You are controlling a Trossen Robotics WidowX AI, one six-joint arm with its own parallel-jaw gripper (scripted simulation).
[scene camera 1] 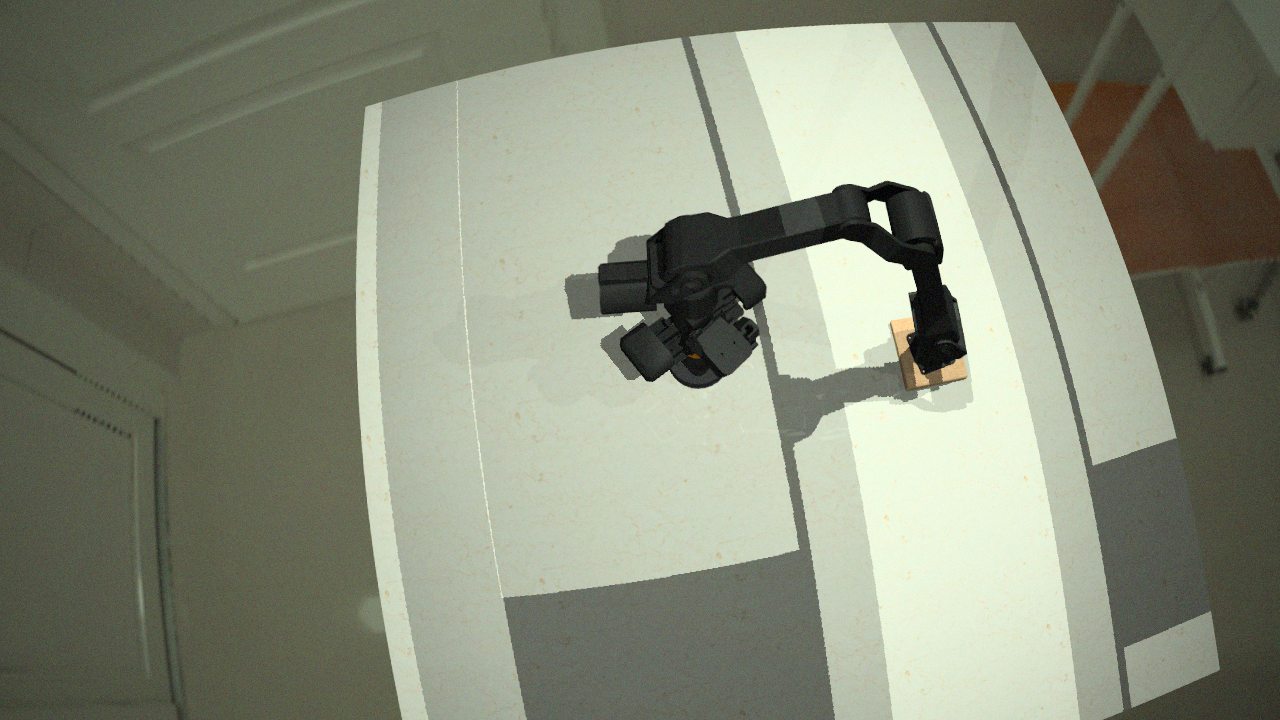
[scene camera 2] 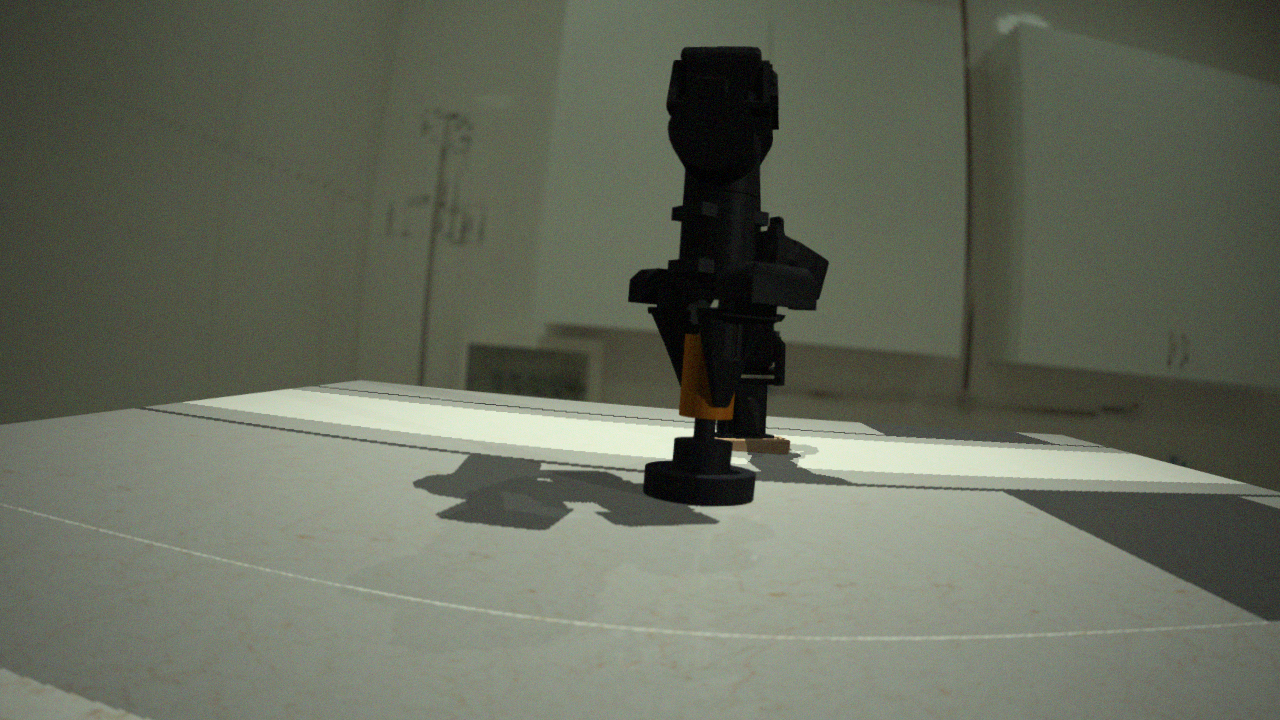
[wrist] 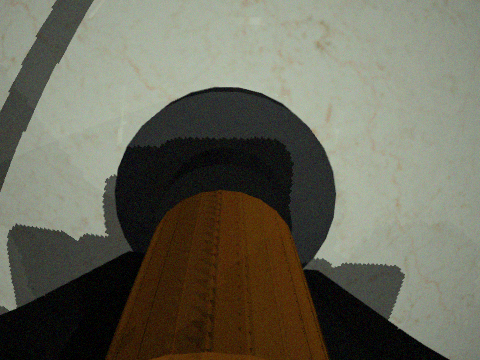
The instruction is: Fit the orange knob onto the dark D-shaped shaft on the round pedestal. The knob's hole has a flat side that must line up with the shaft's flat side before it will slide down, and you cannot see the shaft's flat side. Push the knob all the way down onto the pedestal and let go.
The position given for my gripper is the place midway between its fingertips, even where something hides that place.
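Scene:
My gripper is there in scene camera 1 (696, 341). I see the gripper in scene camera 2 (706, 404) as well, and again in the wrist view (221, 277).

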